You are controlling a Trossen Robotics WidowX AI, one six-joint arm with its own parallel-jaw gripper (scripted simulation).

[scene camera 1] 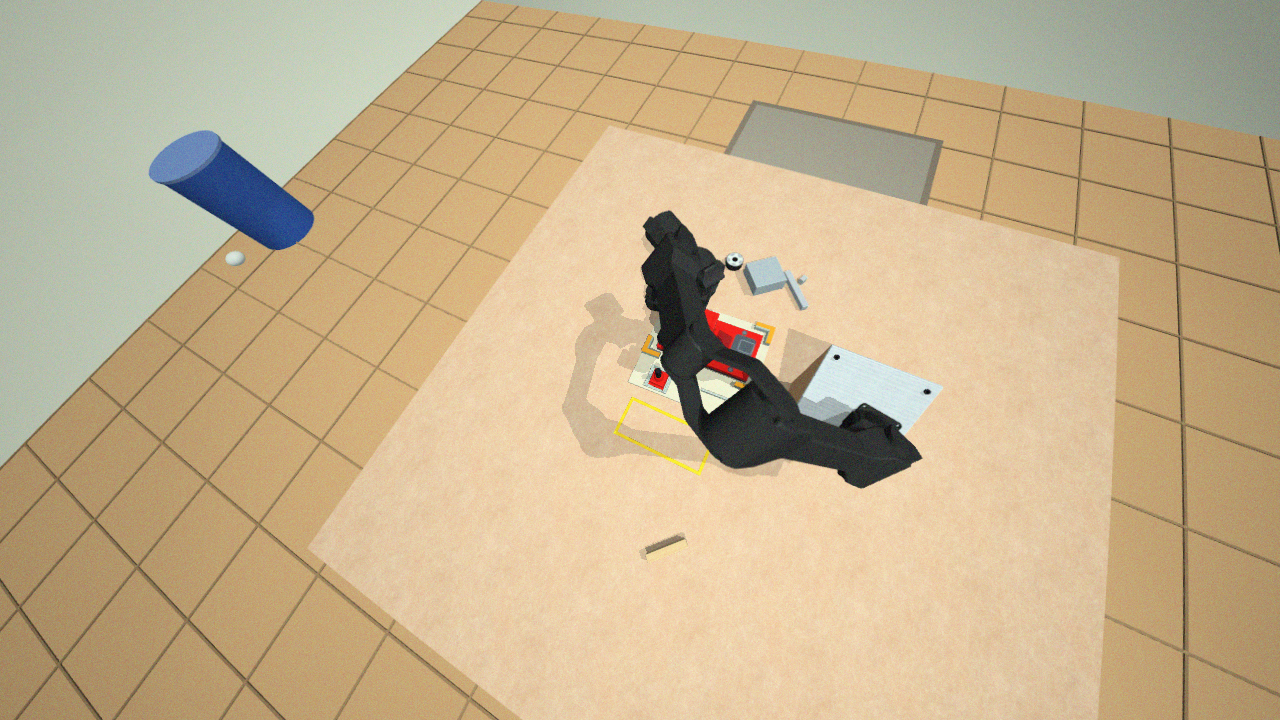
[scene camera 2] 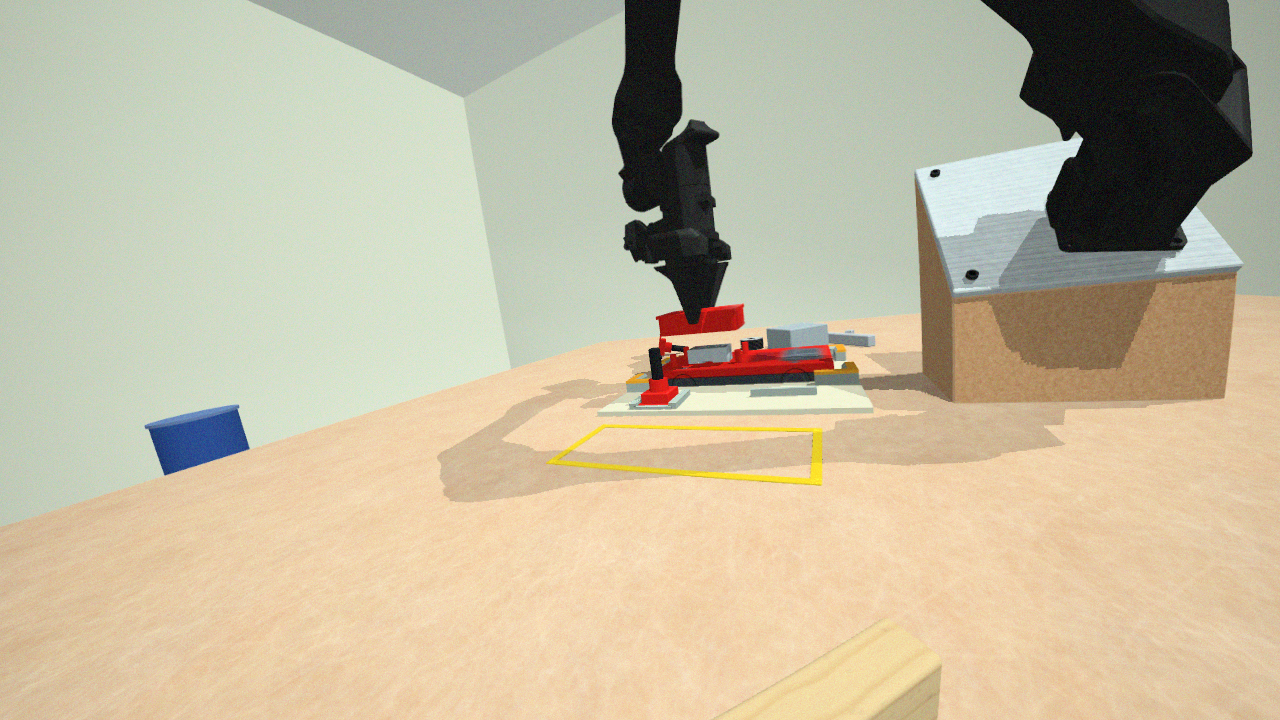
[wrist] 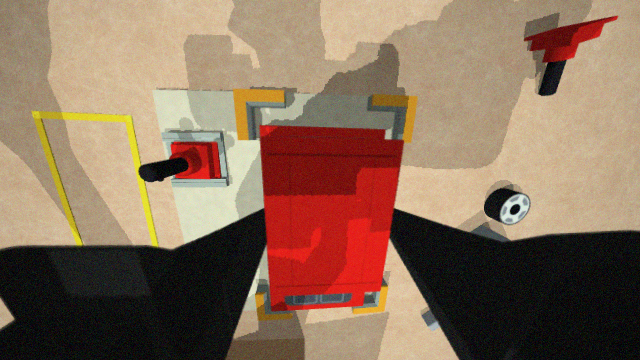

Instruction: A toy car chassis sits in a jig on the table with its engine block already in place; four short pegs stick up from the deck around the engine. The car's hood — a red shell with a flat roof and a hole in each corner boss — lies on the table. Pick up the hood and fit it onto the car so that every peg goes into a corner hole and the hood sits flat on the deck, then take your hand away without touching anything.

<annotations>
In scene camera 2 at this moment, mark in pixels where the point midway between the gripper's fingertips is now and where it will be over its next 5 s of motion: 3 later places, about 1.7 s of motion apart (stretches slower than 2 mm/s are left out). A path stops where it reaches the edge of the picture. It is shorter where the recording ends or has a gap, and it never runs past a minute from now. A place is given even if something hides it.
My gripper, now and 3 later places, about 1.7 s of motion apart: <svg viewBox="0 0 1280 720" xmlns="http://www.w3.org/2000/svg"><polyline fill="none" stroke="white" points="701,320 707,342 706,339 707,338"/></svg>
</annotations>
